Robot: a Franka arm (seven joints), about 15 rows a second.
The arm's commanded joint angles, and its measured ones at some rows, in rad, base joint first. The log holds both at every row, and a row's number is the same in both.
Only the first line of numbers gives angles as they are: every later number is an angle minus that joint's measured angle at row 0.
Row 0, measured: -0.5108, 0.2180, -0.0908, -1.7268, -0.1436, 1.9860, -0.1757
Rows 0 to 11, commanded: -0.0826, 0.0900, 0.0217, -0.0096, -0.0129, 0.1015, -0.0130; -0.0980, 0.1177, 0.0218, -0.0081, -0.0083, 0.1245, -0.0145; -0.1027, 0.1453, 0.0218, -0.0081, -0.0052, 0.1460, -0.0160; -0.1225, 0.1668, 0.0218, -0.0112, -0.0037, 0.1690, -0.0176; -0.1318, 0.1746, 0.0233, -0.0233, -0.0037, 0.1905, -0.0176; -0.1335, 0.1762, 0.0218, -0.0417, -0.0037, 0.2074, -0.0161; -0.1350, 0.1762, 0.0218, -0.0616, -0.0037, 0.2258, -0.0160; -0.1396, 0.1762, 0.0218, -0.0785, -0.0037, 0.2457, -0.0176; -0.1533, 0.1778, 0.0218, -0.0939, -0.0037, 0.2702, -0.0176; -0.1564, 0.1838, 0.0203, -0.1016, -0.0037, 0.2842, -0.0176; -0.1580, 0.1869, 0.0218, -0.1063, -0.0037, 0.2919, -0.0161; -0.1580, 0.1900, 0.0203, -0.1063, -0.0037, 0.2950, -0.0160
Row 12, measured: -0.1383, 0.1988, 0.0034, -0.0761, 0.0000, 0.2564, -0.0183
